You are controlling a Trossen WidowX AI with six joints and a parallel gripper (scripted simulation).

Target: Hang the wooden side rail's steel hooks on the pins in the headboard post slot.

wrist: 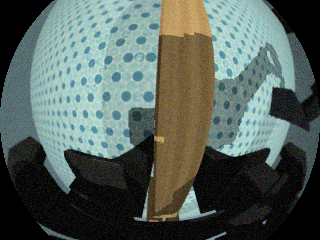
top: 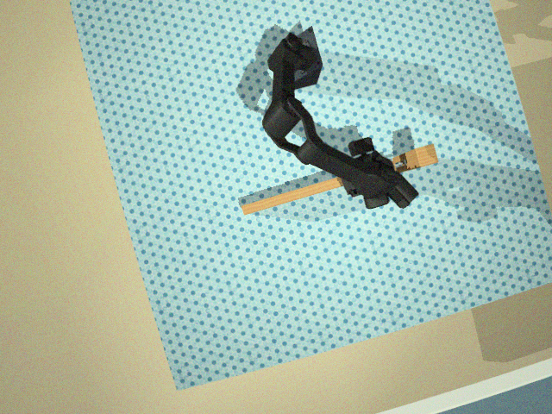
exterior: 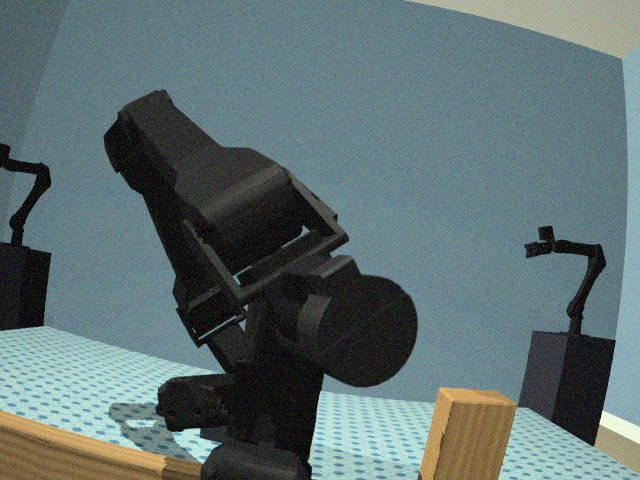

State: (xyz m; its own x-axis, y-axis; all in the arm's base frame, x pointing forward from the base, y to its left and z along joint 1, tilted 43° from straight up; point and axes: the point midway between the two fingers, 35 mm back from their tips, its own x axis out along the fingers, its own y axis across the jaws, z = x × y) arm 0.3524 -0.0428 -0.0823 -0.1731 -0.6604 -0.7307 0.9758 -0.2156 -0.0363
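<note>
Now: gripper tip 14 cm to the right of the headboard post, 4 cm below it and 2 cm short of it.
</note>
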